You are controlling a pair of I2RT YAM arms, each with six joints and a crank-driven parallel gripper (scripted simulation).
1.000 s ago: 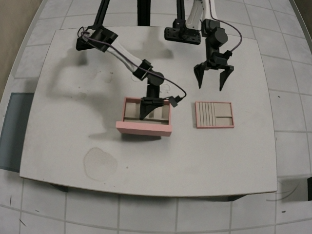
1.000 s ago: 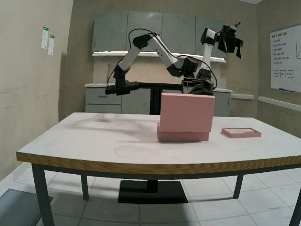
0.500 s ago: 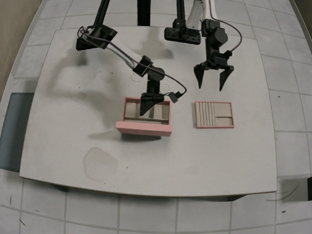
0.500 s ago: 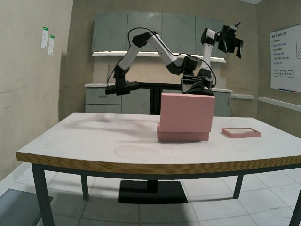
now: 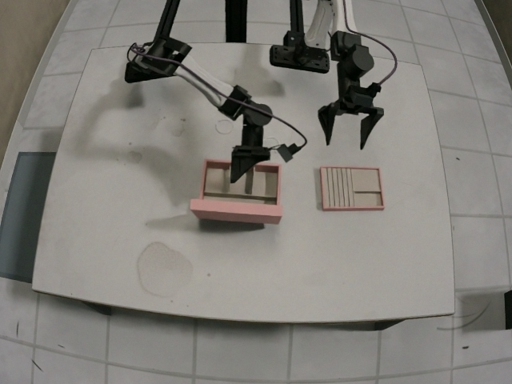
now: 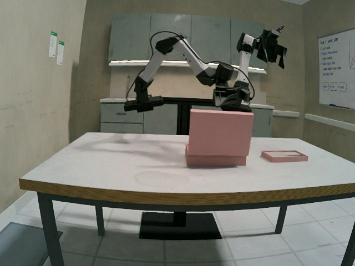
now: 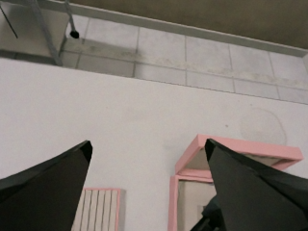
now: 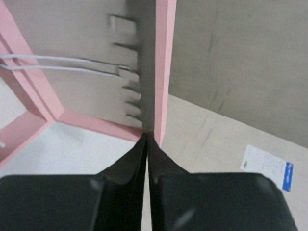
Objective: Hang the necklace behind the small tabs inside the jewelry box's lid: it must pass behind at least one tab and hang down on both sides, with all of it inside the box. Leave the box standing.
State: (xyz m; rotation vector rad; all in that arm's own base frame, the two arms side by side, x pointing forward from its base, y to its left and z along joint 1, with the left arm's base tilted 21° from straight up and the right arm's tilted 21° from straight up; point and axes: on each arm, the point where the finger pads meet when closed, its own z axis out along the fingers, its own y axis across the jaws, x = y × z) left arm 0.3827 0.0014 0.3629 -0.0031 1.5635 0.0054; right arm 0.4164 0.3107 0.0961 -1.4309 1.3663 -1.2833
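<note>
My right hand is 40 mm past the pink jewelry box, 20 mm to the right of it and 130 mm above it. The rest, counted from my right hand: pink tray (60 mm behind, 390 mm to the left, 230 mm below).
</note>
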